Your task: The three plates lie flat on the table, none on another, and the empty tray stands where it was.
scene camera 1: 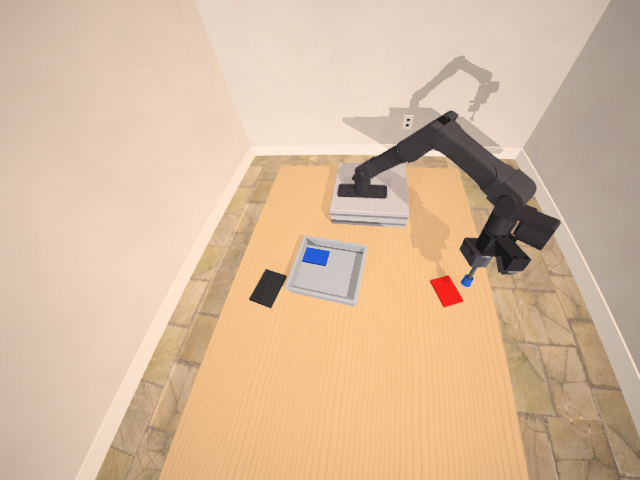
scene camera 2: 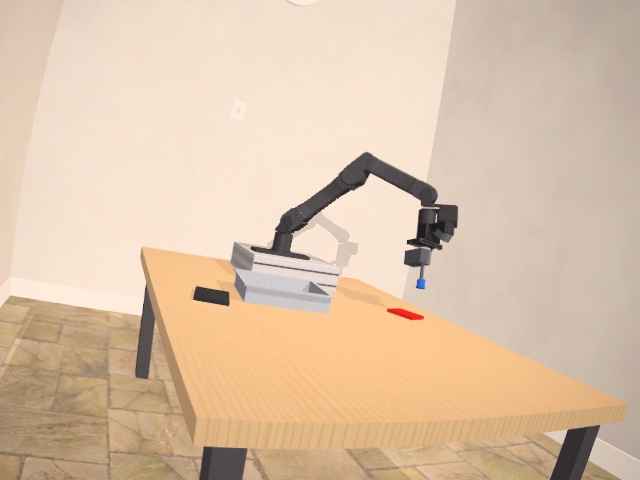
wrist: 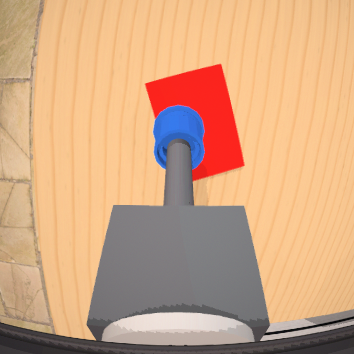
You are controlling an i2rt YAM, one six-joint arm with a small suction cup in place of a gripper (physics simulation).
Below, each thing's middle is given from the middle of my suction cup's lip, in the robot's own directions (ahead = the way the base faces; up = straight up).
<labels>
The grey tray (scene camera 1: 339,281) is 43 cm to the right of my suction cup, 8 cm below it and 4 cm behind it. Also, from my suction cup: black plate (scene camera 1: 265,293) 64 cm to the right, 10 cm below, 5 cm ahead; red plate (wrist: 204,90) 10 cm below, 3 cm to the right, 1 cm behind.
</labels>
